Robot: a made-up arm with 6 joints. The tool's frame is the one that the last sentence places.
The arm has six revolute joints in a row. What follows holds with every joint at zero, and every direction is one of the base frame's.
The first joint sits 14.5 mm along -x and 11.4 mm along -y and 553 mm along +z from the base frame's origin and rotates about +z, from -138.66 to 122.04 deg.
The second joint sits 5 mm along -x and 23 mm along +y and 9.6 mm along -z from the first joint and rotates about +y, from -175.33 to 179.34 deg.
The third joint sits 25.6 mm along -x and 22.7 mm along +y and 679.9 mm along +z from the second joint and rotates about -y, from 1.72 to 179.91 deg.
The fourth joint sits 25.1 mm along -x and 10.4 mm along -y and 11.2 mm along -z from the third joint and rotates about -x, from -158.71 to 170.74 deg.
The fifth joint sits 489 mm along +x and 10 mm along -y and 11.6 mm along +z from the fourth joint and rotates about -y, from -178.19 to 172.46 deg.
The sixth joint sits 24 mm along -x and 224.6 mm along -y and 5.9 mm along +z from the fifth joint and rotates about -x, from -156.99 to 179.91 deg.
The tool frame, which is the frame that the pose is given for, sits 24.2 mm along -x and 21.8 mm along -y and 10 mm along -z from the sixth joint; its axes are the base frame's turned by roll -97.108, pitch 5.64 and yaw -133.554 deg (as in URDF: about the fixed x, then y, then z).
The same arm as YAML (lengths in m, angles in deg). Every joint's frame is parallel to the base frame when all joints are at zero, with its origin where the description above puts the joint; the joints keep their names.
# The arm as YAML. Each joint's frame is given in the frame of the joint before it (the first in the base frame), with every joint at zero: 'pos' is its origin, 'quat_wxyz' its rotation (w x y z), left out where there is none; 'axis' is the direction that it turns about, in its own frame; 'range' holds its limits. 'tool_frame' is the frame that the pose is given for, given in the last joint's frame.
length_unit: m
angle_unit: deg
joints:
  - joint: joint 1
    pos: [-0.0145, -0.0114, 0.553]
    axis: "+z"
    range: [-138.66, 122.04]
  - joint: joint 2
    pos: [-0.005, 0.023, -0.0096]
    axis: "+y"
    range: [-175.33, 179.34]
  - joint: joint 3
    pos: [-0.0256, 0.0227, 0.6799]
    axis: "-y"
    range: [1.72, 179.91]
  - joint: joint 4
    pos: [-0.0251, -0.0104, -0.0112]
    axis: "-x"
    range: [-158.71, 170.74]
  - joint: joint 5
    pos: [0.489, -0.01, 0.0116]
    axis: "-y"
    range: [-178.19, 172.46]
  - joint: joint 6
    pos: [-0.024, -0.2246, 0.0059]
    axis: "-x"
    range: [-156.99, 179.91]
tool_frame:
  pos: [-0.0242, -0.0218, -0.01]
  quat_wxyz: [0.294574, -0.265283, 0.700853, -0.593006]

